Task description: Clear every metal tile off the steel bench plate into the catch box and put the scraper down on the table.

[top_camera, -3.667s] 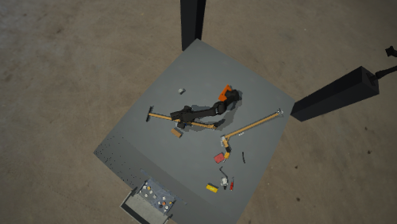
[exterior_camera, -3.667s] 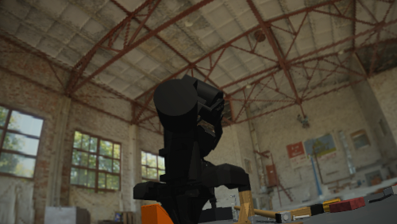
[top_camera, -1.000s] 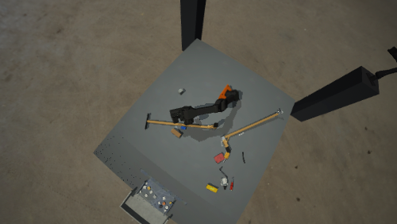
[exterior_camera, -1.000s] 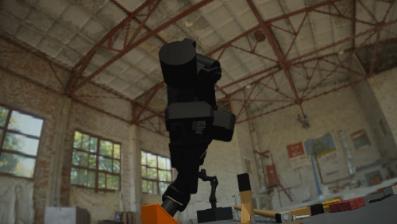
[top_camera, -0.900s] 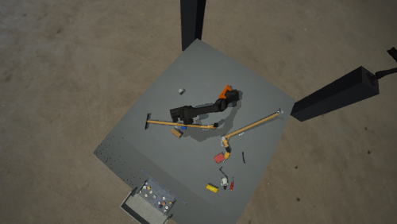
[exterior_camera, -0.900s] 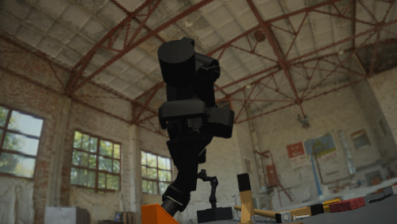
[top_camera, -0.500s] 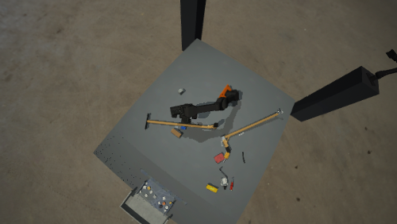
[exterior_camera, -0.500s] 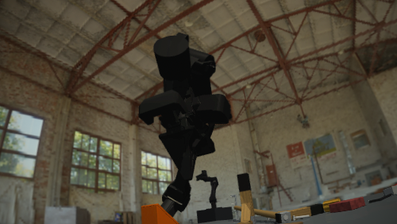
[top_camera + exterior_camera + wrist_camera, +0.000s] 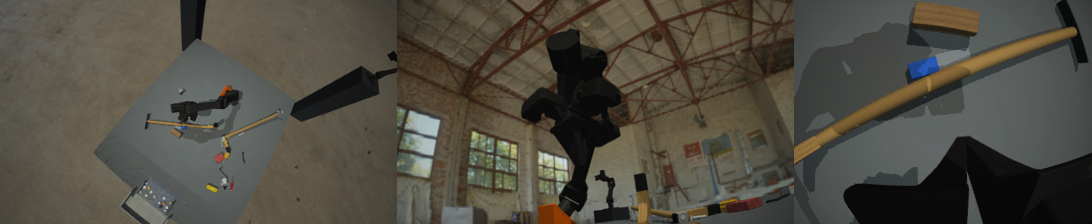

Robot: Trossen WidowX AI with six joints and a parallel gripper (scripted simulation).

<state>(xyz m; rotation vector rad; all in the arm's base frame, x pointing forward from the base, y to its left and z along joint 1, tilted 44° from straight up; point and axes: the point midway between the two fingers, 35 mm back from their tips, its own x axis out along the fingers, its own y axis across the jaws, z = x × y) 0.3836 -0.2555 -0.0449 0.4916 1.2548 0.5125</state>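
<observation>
Right now the long scraper is 70 mm below my gripper tip and 50 mm ahead of it. Also, from my gripper tip: wooden block: 130 mm ahead, 120 mm below; then grey piece: 210 mm behind, 160 mm to the right, 110 mm below; then blue block: 130 mm below, 70 mm ahead, 10 mm to the left.
</observation>
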